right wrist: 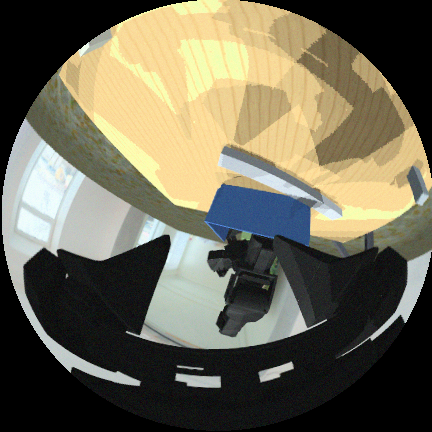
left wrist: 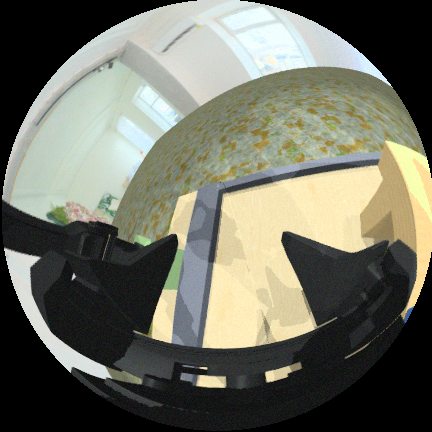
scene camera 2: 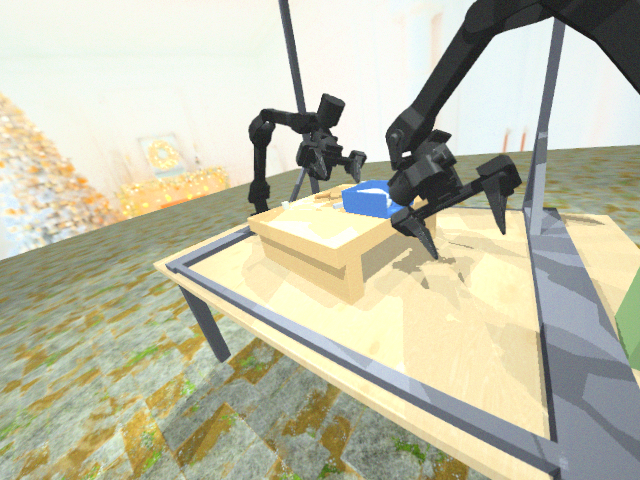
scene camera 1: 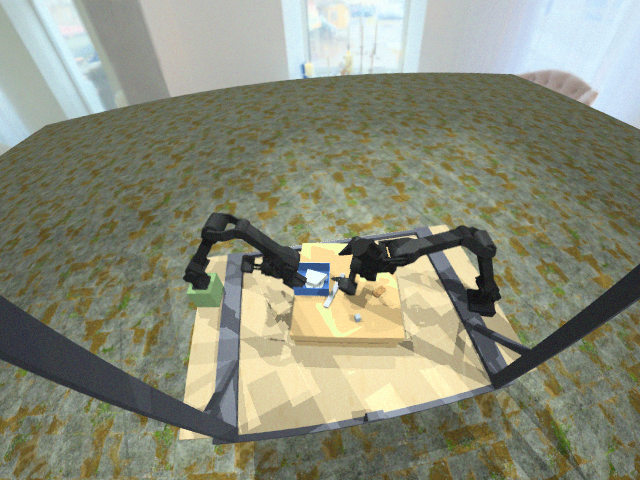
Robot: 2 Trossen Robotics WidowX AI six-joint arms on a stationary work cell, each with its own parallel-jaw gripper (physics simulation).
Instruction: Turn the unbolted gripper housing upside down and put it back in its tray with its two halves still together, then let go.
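Places are measured from the left arm's base along level axes (x up, y back, z right), in millimetres.
Where they show: left gripper, between the fingertips: (left wrist: 230, 238) (scene camera 2: 467, 247) (scene camera 1: 259, 263); right gripper, between the fingertips: (right wrist: 222, 240) (scene camera 2: 343, 180) (scene camera 1: 335, 266); left arm's base, origin of its link: (scene camera 1: 201, 282); right arm's base, origin of its link: (scene camera 1: 481, 300).
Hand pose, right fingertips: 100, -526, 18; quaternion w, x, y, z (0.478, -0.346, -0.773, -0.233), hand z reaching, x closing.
Things, the pixels of their top centre, and the offset from my right fingertips, as dx, dy, dz.
- white gripper housing, centre of its top: (scene camera 2: 374, 190) (scene camera 1: 313, 275) -26, +75, +15
- blue tray, centre of its top: (right wrist: 252, 243) (scene camera 2: 377, 186) (scene camera 1: 311, 274) -17, +81, +18
- raised wooden platform, centre of its top: (right wrist: 271, 143) (scene camera 2: 341, 203) (scene camera 1: 346, 284) -70, -39, +27
- long pale bar, centre of its top: (right wrist: 293, 192) (scene camera 1: 334, 289) -60, +5, +52
- small grey block, centre of its top: (scene camera 1: 357, 316) -44, -63, +169
- brown part, centre of its top: (scene camera 1: 379, 290) -62, -150, +66
- green box, centre of its top: (left wrist: 135, 256) (scene camera 1: 201, 282) -100, +525, -19
The white gripper housing (scene camera 1: 315, 277) (scene camera 2: 374, 192) lies inside the blue tray (scene camera 1: 311, 291) (scene camera 2: 364, 202) (right wrist: 260, 210). It looks turned at an angle to the tray walls; which side is up and whether its halves meet are too small to tell. In the right wrist view the tray's wall hides the housing. My right gripper (scene camera 1: 337, 265) (scene camera 2: 341, 179) is open and empty, above the platform and beside the tray, clear of the housing. My left gripper (scene camera 2: 469, 244) (left wrist: 230, 238) is open and empty, above the table on the tray's other side.
The tray stands on a raised wooden platform (scene camera 1: 310, 325) (scene camera 2: 305, 227). A long pale bar (scene camera 1: 330, 297) (right wrist: 280, 179), a small grey block (scene camera 1: 357, 317) (right wrist: 417, 185) and a brown part (scene camera 1: 379, 291) lie on it. A green box (scene camera 1: 206, 295) (left wrist: 175, 270) stands near the left arm's base.
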